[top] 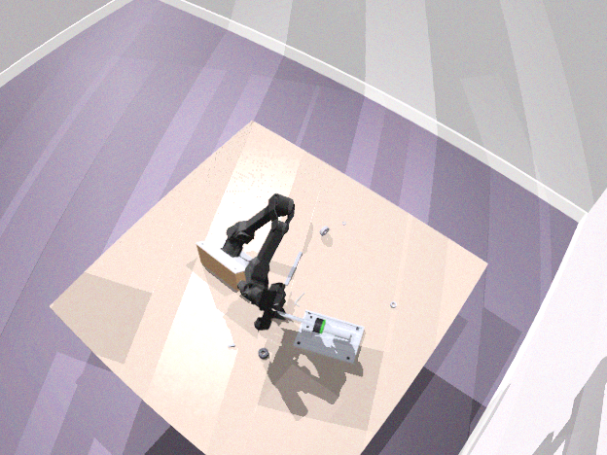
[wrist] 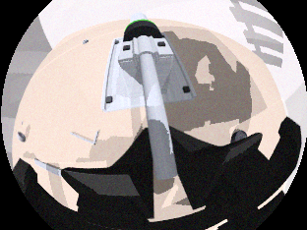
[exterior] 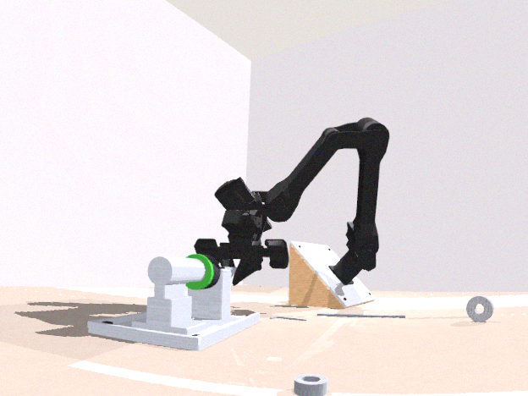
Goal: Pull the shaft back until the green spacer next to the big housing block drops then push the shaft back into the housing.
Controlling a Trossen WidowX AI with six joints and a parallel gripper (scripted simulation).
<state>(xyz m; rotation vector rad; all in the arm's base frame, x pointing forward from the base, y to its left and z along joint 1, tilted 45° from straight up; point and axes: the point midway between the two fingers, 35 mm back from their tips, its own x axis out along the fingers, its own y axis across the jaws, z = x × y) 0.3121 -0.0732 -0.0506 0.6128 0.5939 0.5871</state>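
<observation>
My gripper tip is 50 mm short of the grey shaft, 20 mm to the right of it and 20 mm below it. Also, from my gripper tip: green spacer: 130 mm ahead, 40 mm to the left, 20 mm above; dark spacer: 110 mm ahead, 40 mm to the left, 20 mm above.
</observation>
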